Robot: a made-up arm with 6 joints. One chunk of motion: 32 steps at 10 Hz.
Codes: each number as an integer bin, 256 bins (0 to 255) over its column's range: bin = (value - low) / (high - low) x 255, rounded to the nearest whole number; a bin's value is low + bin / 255 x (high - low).
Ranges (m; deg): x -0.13..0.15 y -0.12..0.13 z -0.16..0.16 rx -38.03..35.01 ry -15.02..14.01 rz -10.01..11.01
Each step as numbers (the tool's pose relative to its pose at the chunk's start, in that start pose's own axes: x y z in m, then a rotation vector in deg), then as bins.
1 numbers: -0.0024 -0.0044 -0.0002 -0.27 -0.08 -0.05
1 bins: 116 118 127 132 131 121
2 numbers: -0.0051 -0.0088 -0.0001 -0.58 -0.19 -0.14
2 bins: 114 113 127 131 130 120
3 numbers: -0.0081 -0.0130 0.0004 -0.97 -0.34 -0.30
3 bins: 111 109 128 129 129 118
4 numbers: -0.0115 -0.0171 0.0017 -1.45 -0.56 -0.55
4 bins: 108 105 129 128 127 115
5 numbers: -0.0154 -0.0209 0.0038 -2.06 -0.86 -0.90
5 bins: 104 101 131 126 124 111
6 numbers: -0.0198 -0.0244 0.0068 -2.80 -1.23 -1.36
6 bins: 100 98 133 123 121 105
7 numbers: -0.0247 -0.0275 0.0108 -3.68 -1.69 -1.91
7 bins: 96 94 136 120 117 98
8 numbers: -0.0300 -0.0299 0.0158 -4.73 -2.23 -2.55
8 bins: 91 92 140 116 112 90
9 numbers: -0.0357 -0.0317 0.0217 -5.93 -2.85 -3.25
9 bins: 86 90 145 112 107 82
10 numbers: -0.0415 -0.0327 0.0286 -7.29 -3.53 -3.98
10 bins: 81 89 150 107 101 73
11 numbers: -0.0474 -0.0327 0.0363 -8.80 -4.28 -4.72
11 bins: 75 89 156 102 94 64
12 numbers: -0.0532 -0.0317 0.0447 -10.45 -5.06 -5.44
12 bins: 70 90 163 96 87 55
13 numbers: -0.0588 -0.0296 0.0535 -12.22 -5.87 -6.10
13 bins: 65 92 170 90 80 47
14 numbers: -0.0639 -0.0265 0.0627 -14.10 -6.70 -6.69
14 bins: 60 95 177 84 73 40
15 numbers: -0.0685 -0.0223 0.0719 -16.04 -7.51 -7.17
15 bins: 56 100 185 77 66 34
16 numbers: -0.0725 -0.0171 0.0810 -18.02 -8.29 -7.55
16 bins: 52 105 192 70 59 30
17 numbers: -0.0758 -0.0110 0.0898 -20.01 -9.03 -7.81
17 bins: 49 111 199 63 53 27
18 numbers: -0.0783 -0.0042 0.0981 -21.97 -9.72 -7.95
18 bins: 47 118 206 56 47 25
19 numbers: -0.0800 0.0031 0.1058 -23.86 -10.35 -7.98
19 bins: 46 126 212 49 41 25
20 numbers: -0.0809 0.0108 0.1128 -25.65 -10.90 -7.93
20 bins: 45 133 217 43 36 25
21 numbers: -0.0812 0.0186 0.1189 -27.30 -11.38 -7.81
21 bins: 44 141 222 37 32 27
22 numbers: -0.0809 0.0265 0.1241 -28.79 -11.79 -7.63
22 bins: 45 149 226 32 28 29
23 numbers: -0.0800 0.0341 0.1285 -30.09 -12.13 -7.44
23 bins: 46 157 230 28 25 31
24 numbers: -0.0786 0.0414 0.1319 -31.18 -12.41 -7.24
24 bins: 47 165 233 24 23 34
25 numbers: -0.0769 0.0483 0.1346 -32.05 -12.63 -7.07
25 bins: 48 172 235 21 21 36
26 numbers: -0.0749 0.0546 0.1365 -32.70 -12.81 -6.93
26 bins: 50 178 236 19 19 37
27 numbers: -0.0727 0.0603 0.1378 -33.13 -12.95 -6.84
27 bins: 52 184 237 17 18 38
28 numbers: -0.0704 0.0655 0.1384 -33.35 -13.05 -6.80
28 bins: 54 189 238 16 17 39
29 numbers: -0.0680 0.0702 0.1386 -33.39 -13.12 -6.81
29 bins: 56 194 238 16 17 39
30 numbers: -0.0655 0.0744 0.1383 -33.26 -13.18 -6.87
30 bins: 59 198 238 17 16 38
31 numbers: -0.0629 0.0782 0.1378 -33.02 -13.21 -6.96
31 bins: 61 202 237 17 16 37
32 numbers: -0.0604 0.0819 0.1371 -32.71 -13.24 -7.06
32 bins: 63 206 237 19 16 36
